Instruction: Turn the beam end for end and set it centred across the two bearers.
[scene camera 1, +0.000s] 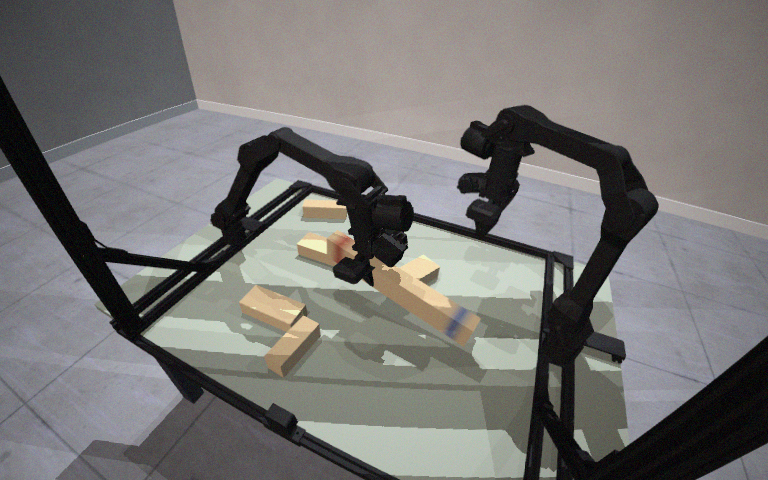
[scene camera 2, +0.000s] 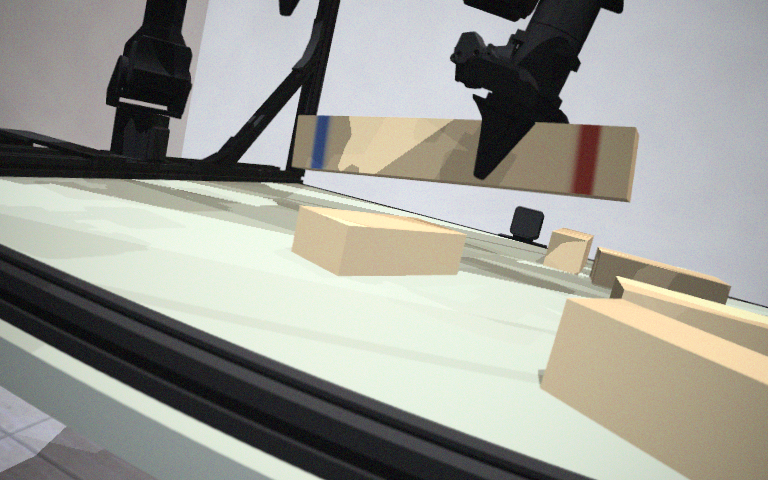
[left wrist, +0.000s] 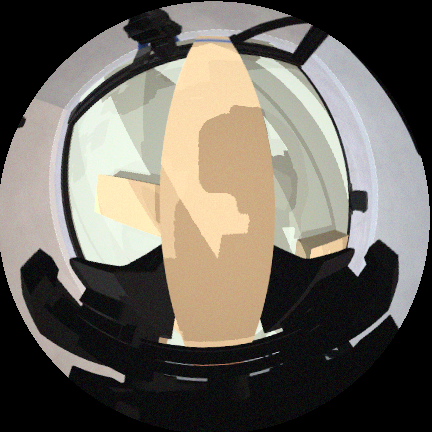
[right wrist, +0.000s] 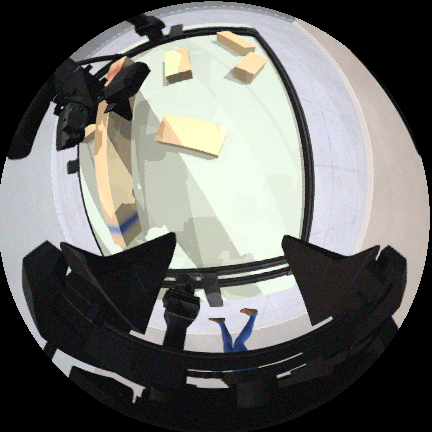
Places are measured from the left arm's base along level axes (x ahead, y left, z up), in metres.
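Pixels of known places: left gripper, fingertip midpoint: (scene camera 1: 377, 280) (scene camera 2: 485, 181) (left wrist: 212, 234) (right wrist: 123, 121); right gripper, fingertip midpoint: (scene camera 1: 485, 229) (right wrist: 231, 239); left arm's base, origin of the base link: (scene camera 1: 234, 237); right arm's base, origin of the base link: (scene camera 1: 557, 353) (scene camera 2: 136, 158) (left wrist: 166, 52) (right wrist: 186, 280).
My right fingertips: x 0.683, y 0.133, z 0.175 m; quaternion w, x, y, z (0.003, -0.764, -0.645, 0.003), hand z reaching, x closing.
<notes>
Ahead of a thing's pixels: the offset from my right fingertips to its top centre.
The long wooden beam (scene camera 1: 416, 297) (scene camera 2: 407, 144) (left wrist: 215, 125) (right wrist: 106, 170), with a red and a blue band, hangs above the table. Its blue end points lower right in scene camera 1, its red end upper left. My left gripper (scene camera 1: 365, 271) (scene camera 2: 487, 164) (left wrist: 212, 234) is shut on it, nearer the red end. My right gripper (scene camera 1: 481, 223) (right wrist: 231, 239) is open and empty, high at the back right in scene camera 1. Plain wooden blocks lie on the table; I cannot tell which two are the bearers. One block @(0.044 m right, 0.147 m back, 0.157 m down) (scene camera 1: 421, 268) (scene camera 2: 376, 249) (left wrist: 127, 202) (right wrist: 190, 135) lies behind the beam in scene camera 1.
In scene camera 1 two blocks @(0.298 m right, 0.405 m back, 0.157 m down) (scene camera 1: 271, 307) @(0.361 m right, 0.300 m back, 0.150 m down) (scene camera 1: 292, 345) lie close together at the front left. Another block @(0.057 m right, 0.410 m back, 0.157 m down) (scene camera 1: 311, 249) (right wrist: 178, 65) lies by the beam's red end, and one (scene camera 1: 323, 209) (right wrist: 250, 67) farther back. Black rails (scene camera 1: 543, 350) edge the table.
</notes>
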